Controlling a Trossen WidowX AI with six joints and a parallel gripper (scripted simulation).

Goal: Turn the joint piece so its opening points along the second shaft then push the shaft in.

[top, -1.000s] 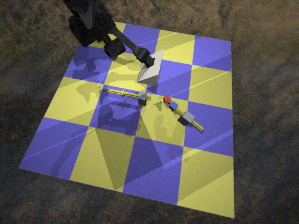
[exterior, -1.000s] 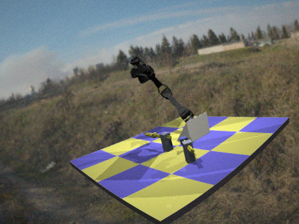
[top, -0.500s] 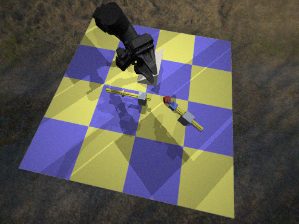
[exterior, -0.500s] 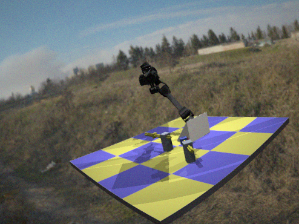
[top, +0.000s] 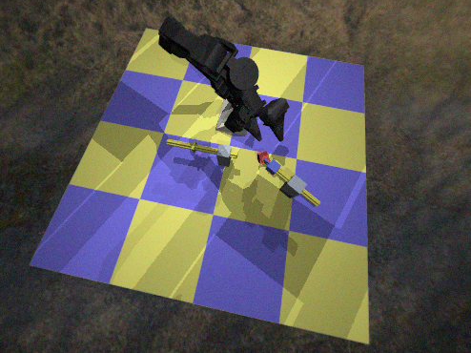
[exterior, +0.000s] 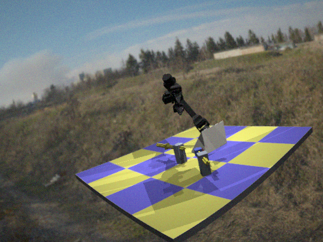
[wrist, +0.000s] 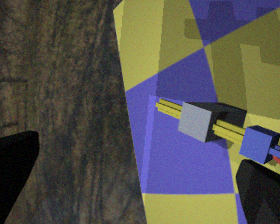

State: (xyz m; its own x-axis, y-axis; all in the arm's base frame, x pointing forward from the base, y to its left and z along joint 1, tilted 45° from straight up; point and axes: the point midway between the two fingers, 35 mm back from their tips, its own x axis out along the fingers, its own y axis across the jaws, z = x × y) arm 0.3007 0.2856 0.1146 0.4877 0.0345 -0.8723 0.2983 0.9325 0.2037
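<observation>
Right now the red joint piece is 28 cm below my gripper tip, 6 cm behind it and 2 cm to the left of it.
</observation>
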